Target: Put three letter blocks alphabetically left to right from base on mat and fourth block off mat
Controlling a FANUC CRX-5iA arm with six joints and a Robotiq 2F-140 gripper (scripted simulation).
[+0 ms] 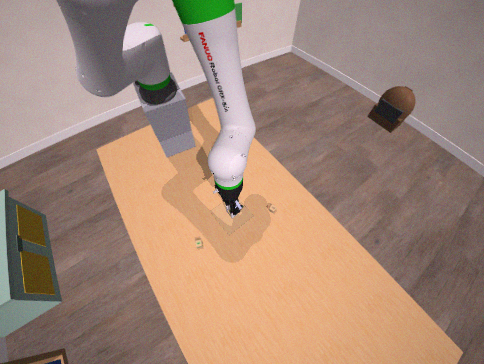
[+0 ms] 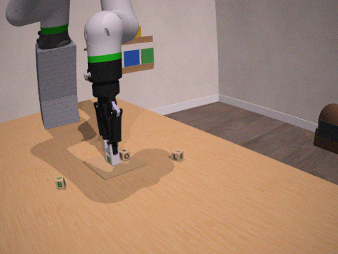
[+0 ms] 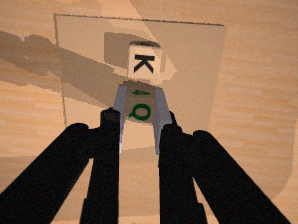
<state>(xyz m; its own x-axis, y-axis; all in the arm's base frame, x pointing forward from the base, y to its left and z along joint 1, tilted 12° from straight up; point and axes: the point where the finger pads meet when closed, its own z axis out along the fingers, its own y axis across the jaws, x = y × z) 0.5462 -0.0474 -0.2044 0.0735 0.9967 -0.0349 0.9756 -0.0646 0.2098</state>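
The thin tan mat lies 40 mm below my hand.
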